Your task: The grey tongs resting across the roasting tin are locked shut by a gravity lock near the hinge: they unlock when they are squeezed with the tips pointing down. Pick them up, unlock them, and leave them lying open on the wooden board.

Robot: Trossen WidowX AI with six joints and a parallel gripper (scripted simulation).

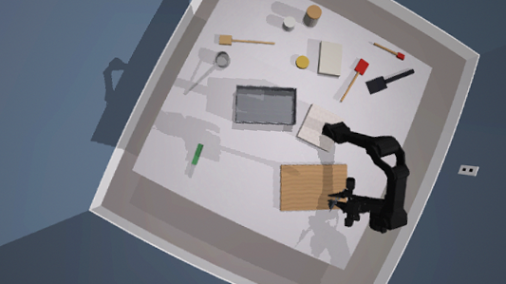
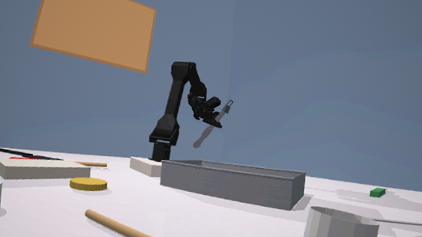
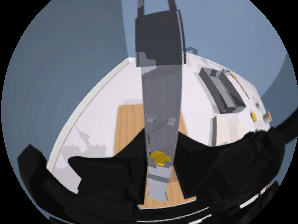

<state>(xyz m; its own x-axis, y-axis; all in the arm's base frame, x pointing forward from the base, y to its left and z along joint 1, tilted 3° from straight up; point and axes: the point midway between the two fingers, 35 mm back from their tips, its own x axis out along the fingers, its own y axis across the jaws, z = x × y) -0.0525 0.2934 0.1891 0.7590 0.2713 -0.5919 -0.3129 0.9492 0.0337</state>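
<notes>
Now: gripper tip 30 mm past the yellow lock piece, 20 mm below it and 10 mm to the left of it. From my gripper tip the other things lie so: grey roasting tin (370 mm ahead, 320 mm to the right, 160 mm below); then wooden board (180 mm below, 10 mm behind); then green-handled tool (630 mm ahead, 180 mm below, 70 mm to the left).
</notes>
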